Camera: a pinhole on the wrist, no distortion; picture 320 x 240 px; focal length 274.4 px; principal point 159.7 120.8 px. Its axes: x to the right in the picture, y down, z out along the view. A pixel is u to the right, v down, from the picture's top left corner.
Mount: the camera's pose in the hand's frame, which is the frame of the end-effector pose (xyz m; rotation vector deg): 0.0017 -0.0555 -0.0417 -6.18 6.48 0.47
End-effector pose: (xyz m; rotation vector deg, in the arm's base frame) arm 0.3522 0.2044 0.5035 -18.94 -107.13 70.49
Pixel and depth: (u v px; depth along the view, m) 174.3 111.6 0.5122
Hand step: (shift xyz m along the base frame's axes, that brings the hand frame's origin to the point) -0.4033 -0.2437 -0.0127
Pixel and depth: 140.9 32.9 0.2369
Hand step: -0.1397 -0.1686 0.0651
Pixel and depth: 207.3 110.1 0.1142
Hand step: -0.0633 -0.0450 0.0471
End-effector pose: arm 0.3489 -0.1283 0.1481 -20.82 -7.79 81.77
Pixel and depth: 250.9 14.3 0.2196
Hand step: 0.0701 0.1155 0.1905
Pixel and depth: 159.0 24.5 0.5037
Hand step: 0.0293 0.1187 0.4954
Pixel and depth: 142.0 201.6 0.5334
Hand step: -0.2900 0.1179 0.3882
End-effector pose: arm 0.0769 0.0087 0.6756 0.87 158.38 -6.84
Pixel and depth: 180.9 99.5 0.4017
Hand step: 0.0559 -0.0736 -0.3541
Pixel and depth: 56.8 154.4 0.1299
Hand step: 0.0624 -0.0332 -0.0699
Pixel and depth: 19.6 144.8 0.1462
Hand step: 0.0917 -0.0361 -0.0790
